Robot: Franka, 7 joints.
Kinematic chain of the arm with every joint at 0, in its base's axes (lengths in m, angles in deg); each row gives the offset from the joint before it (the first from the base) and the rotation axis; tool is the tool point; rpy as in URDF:
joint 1: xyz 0 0 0.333 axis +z
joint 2: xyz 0 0 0 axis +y
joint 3: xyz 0 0 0.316 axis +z
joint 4: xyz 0.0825 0 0 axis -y
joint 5: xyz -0.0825 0 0.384 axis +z
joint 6: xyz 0 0 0 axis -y
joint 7: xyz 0.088 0 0 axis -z
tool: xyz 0 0 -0.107 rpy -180 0 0
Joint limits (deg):
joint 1: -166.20..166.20
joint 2: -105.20..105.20
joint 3: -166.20..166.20
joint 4: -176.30..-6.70
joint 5: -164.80..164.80
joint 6: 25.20..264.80
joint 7: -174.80..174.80
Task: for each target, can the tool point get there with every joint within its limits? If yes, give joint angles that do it. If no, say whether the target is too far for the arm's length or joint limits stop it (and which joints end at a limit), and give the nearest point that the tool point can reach.
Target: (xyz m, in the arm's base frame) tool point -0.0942 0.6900 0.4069
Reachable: yes | joints -35.71 -84.44 101.60 -76.57 96.02 209.01 -138.92
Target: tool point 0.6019 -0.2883 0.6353
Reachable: yes | joints 118.96 -49.67 -123.03 -47.44 -124.23 212.95 84.95
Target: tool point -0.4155 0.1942 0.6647
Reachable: yes | joints 48.74 49.24 122.47 -117.03 -133.99 168.06 65.64
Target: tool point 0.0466 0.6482 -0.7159
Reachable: no: too far | nearest point 0.0349 0.4851 -0.3204 | short by 0.428 m
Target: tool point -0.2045 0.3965 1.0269
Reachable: yes | joints -37.77 -29.32 63.70 -21.13 -79.26 184.76 86.21
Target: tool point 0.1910 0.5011 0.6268
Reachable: yes | joints 136.92 -21.75 -64.65 -108.65 56.76 111.66 94.38
